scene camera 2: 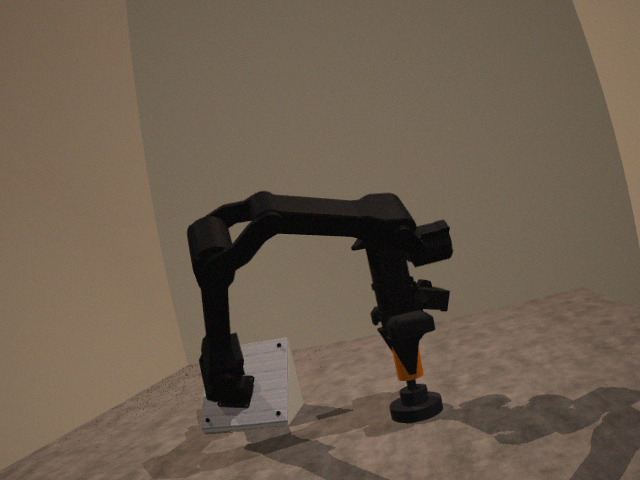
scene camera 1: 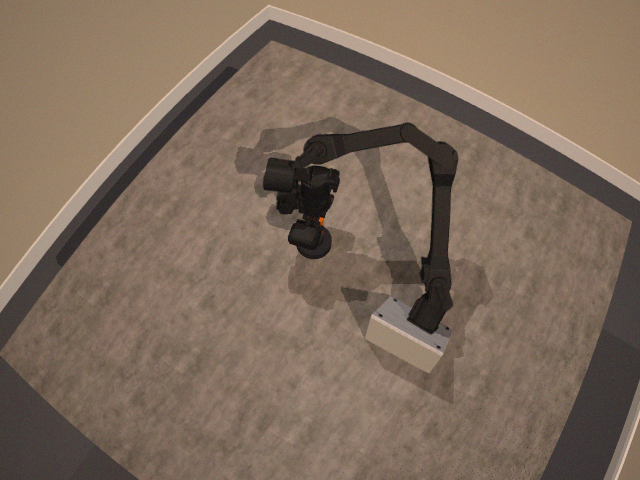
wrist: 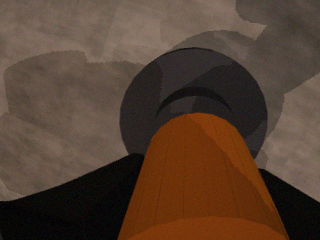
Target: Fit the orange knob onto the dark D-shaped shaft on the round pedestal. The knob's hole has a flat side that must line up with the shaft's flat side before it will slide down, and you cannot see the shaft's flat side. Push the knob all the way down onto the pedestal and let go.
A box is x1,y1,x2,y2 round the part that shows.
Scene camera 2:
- my gripper: [370,270,449,374]
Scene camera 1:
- my gripper: [276,178,339,249]
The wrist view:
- my gripper: [0,153,319,239]
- orange knob: [117,112,288,239], held by my gripper
